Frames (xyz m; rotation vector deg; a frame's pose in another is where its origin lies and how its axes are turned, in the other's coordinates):
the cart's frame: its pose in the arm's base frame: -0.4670 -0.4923 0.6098 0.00 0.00 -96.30
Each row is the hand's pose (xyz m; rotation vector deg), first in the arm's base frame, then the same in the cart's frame.
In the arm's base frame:
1: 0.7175 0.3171 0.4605 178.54 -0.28 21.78
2: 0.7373 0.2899 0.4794 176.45 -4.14 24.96
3: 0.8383 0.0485 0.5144 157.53 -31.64 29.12
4: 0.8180 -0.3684 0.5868 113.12 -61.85 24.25
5: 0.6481 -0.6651 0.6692 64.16 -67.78 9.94
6: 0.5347 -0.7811 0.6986 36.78 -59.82 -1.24
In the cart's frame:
1: -0.9345 1.0885 -0.1493 -113.06 -125.84 -13.92
2: -0.9096 1.1112 -0.1304 -115.17 -122.67 -17.80
3: -0.6808 1.2381 -0.0954 -137.33 -102.71 -39.80
4: -0.2642 1.2636 -0.0230 138.86 49.12 69.14
5: 0.0494 1.1273 0.0594 105.35 2.90 81.29
6: 0.1771 1.0273 0.0888 76.65 -13.88 81.60

